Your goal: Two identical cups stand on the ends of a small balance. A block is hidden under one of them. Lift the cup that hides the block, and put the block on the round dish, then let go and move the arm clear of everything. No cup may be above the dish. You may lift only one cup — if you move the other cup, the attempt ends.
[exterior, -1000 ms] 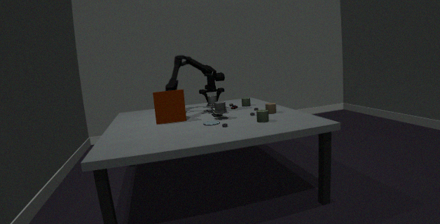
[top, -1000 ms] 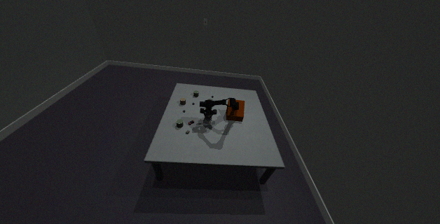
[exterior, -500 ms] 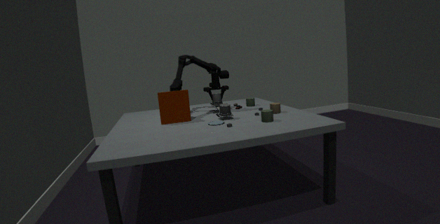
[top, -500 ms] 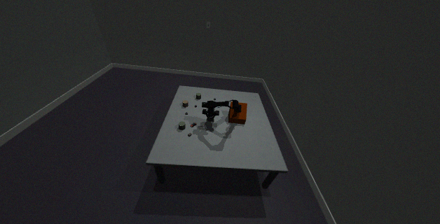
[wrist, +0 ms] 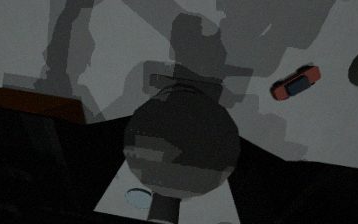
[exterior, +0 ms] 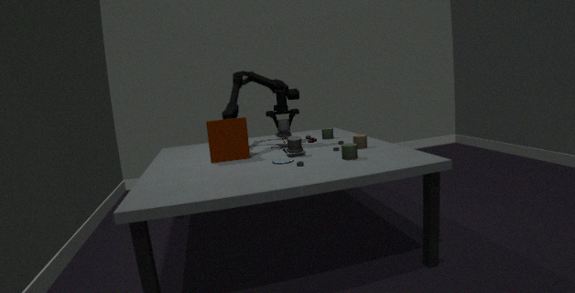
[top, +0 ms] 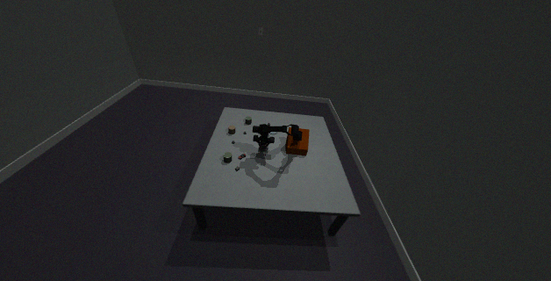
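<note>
The dark grey block is 30 mm below my gripper tip and 10 mm to the right of it. Round my gripper tip: small balance 130 mm to the right, 80 mm below, 20 mm behind; then grey cup 20 mm to the left, 10 mm above; then red toy car 190 mm ahead, 100 mm below, 30 mm to the left.
</note>
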